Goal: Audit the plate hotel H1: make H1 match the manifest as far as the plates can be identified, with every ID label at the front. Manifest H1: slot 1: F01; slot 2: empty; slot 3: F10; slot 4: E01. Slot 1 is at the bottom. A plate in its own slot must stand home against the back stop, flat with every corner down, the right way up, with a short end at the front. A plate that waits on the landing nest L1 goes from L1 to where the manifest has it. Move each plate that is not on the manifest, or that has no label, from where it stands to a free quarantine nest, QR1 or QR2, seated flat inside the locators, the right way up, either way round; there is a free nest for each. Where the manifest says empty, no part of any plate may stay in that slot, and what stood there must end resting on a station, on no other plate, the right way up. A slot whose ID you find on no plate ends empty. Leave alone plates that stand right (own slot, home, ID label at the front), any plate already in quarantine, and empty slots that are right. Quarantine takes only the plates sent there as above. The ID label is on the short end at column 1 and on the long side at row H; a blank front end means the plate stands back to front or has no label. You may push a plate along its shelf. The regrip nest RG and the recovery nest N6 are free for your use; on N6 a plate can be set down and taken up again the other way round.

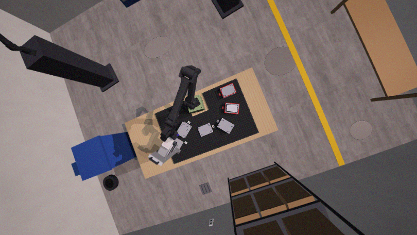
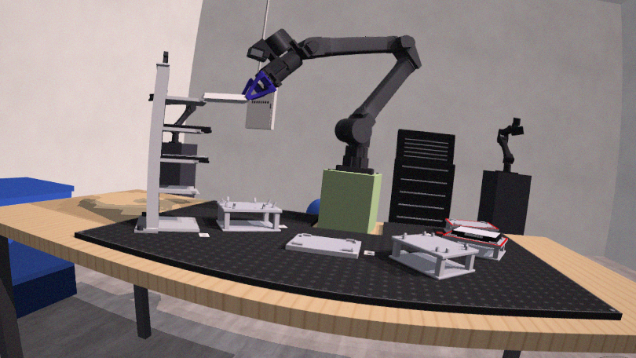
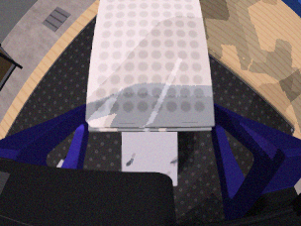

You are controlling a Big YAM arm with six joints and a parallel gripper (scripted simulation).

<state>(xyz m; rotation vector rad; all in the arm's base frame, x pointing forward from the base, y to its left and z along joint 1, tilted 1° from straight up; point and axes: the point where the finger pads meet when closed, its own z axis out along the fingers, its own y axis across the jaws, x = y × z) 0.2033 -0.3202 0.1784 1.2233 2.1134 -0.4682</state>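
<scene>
The white well plate is 30 mm ahead of my hand, 50 mm to the right of it and 10 mm below it. The rest, counted from my hand: RG label: 70 mm behind, 120 mm to the left, 360 mm below; then plate hotel H1: 120 mm ahead, 200 mm to the right, 150 mm below; then regrip nest RG: 20 mm behind, 30 mm to the left, 300 mm below.
</scene>
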